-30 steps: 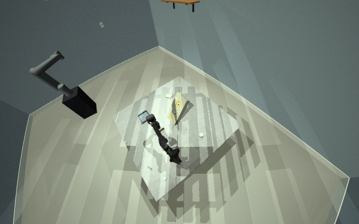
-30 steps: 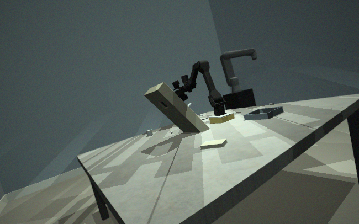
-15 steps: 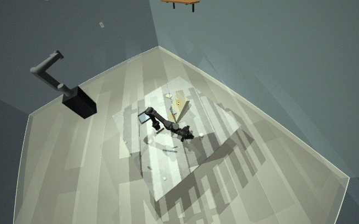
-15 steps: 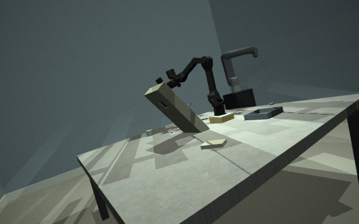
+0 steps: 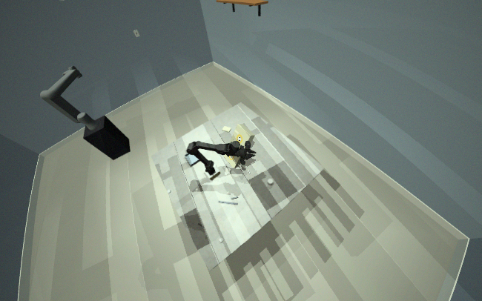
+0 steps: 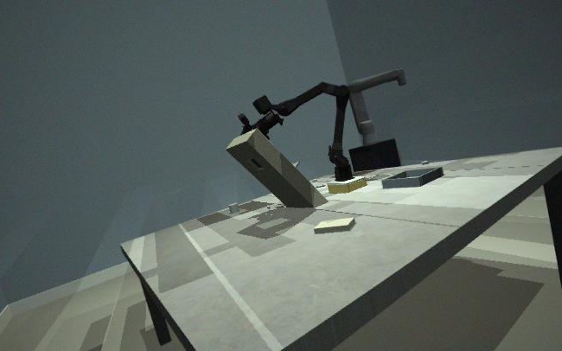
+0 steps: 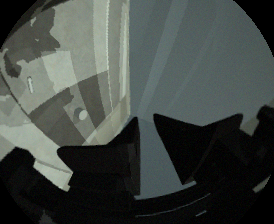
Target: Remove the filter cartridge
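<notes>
Now: gripper tip 250 mm to the right of the round filter cartridge and 80 mm above it. Round my gripper tip: beige block: 10 mm ahead, 620 mm to the left, 300 mm below; small white cylinder: 40 mm ahead, 170 mm to the right, 280 mm below; service panel: 40 mm behind, 240 mm to the left, 150 mm below.
</notes>
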